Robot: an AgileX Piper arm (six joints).
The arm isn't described. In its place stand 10 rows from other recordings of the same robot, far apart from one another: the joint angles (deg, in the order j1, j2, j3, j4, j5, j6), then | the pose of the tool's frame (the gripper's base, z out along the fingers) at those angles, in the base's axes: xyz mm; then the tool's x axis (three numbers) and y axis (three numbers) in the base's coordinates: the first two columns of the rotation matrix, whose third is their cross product.
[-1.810 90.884 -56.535 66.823 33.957 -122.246] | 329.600 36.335 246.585 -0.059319 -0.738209 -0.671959 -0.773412 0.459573 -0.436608
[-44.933 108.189 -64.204 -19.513 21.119 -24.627] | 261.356 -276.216 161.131 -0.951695 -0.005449 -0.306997 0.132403 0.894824 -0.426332
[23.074 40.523 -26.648 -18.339 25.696 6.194] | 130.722 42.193 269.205 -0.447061 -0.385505 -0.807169 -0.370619 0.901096 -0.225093
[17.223 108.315 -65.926 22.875 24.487 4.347] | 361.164 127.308 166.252 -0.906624 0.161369 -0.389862 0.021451 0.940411 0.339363
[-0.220 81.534 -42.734 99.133 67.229 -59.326] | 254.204 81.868 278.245 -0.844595 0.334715 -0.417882 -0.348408 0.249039 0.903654
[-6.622 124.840 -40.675 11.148 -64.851 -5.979] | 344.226 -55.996 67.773 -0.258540 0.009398 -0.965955 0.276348 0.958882 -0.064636
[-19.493 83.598 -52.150 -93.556 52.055 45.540] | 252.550 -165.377 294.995 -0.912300 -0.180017 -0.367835 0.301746 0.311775 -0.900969
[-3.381 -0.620 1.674 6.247 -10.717 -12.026] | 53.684 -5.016 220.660 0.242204 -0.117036 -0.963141 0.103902 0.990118 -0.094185
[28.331 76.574 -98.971 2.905 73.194 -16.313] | 216.110 121.530 476.399 -0.473568 -0.558040 -0.681414 -0.653819 0.741115 -0.152542
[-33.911 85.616 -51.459 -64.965 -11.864 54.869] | 281.852 -169.050 268.065 -0.401861 0.072345 -0.912838 0.344704 0.935498 -0.077609
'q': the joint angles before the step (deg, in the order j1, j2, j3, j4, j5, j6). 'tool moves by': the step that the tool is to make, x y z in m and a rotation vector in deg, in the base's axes. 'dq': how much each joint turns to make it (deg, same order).
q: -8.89 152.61 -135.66 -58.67 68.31 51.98
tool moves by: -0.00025 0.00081 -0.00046 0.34 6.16 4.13
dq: -0.04 -0.11 -0.07 1.51 0.00 -8.03
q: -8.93 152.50 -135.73 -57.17 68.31 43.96
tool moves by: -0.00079 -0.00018 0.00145 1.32 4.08 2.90
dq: -0.23 -0.38 -0.14 2.30 0.00 -6.17
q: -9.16 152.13 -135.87 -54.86 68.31 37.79
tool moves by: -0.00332 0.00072 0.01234 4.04 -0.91 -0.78
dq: -0.40 -1.94 0.09 4.72 0.69 -1.61
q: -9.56 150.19 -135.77 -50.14 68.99 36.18
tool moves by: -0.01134 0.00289 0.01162 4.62 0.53 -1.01
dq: -0.39 -4.37 5.01 4.73 0.34 -0.63
